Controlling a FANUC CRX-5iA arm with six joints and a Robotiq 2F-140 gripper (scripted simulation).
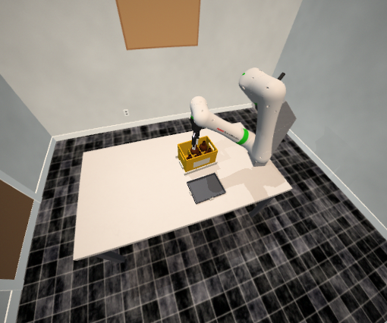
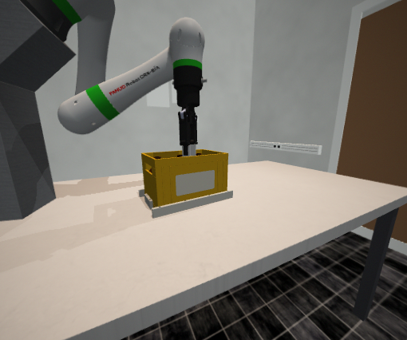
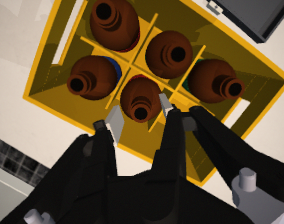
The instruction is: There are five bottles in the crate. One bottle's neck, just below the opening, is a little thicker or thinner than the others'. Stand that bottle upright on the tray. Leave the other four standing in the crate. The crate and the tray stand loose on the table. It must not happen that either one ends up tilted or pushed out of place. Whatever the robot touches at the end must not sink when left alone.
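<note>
My hand is 10 mm short of the crate, 40 mm to the right of it and 90 mm above it. Also, from my hand: brown bottle (20 mm ahead, 80 mm to the left, 80 mm below); then dark grey tray (120 mm ahead, 300 mm to the left, 160 mm below).
</note>
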